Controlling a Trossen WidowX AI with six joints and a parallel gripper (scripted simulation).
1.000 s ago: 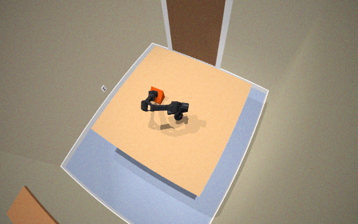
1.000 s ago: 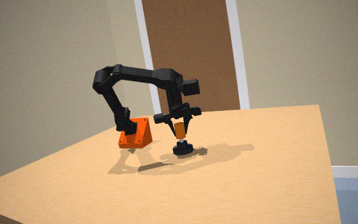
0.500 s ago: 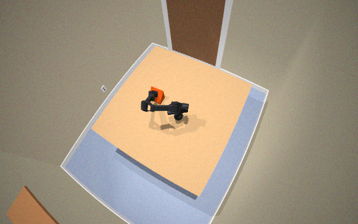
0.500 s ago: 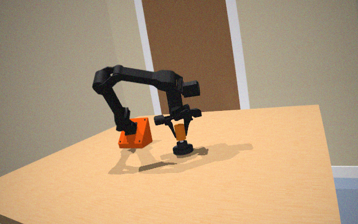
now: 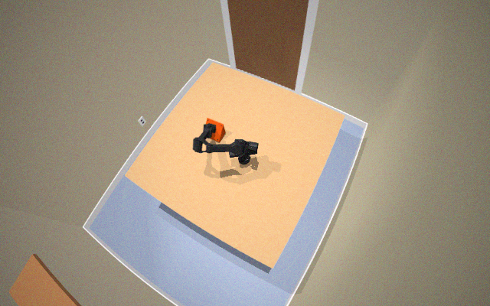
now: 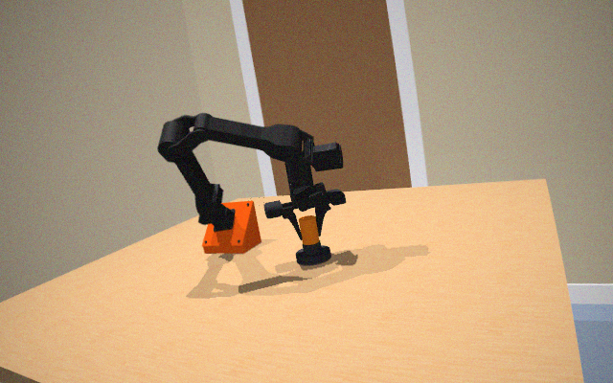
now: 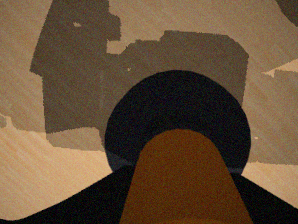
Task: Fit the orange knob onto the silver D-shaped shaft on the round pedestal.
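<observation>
My gripper tip is 20 mm above the round pedestal. Also, from my gripper tip: orange knob 30 mm above.
</observation>
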